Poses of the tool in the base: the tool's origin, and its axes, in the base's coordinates. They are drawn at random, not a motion.
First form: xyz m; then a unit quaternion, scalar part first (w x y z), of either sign.
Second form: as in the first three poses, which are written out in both.
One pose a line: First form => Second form
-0.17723, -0.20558, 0.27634, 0.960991, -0.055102, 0.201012, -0.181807 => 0.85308, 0.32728, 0.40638, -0.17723; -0.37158, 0.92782, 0.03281, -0.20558; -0.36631, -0.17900, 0.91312, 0.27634; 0, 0, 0, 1
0.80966, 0.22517, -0.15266, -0.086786, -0.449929, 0.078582, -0.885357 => -0.58006, -0.22439, 0.78306, 0.80966; 0.08296, -0.97259, -0.21724, 0.22517; 0.81034, -0.06105, 0.58278, -0.15266; 0, 0, 0, 1
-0.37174, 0.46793, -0.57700, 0.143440, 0.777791, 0.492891, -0.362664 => 0.25107, 0.87077, -0.42275, -0.37174; 0.66269, -0.47297, -0.58064, 0.46793; -0.70555, -0.13437, -0.69580, -0.57700; 0, 0, 0, 1
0.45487, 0.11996, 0.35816, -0.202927, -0.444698, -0.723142, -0.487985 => -0.52213, 0.44511, 0.72750, 0.45487; 0.84121, 0.12823, 0.52528, 0.11996; 0.14052, 0.88625, -0.44138, 0.35816; 0, 0, 0, 1
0.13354, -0.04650, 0.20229, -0.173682, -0.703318, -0.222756, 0.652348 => 0.04964, 0.53994, -0.84024, 0.13354; 0.08673, -0.84043, -0.53494, -0.04650; -0.99499, -0.04632, -0.08855, 0.20229; 0, 0, 0, 1
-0.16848, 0.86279, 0.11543, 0.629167, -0.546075, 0.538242, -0.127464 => 0.38810, -0.42745, 0.81650, -0.16848; -0.74823, 0.37111, 0.54993, 0.86279; -0.53808, -0.82436, -0.17580, 0.11543; 0, 0, 0, 1
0.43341, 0.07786, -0.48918, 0.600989, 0.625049, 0.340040, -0.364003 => 0.50375, 0.86261, -0.04632, 0.43341; -0.01244, -0.04637, -0.99885, 0.07786; -0.86376, 0.50374, -0.01263, -0.48918; 0, 0, 0, 1
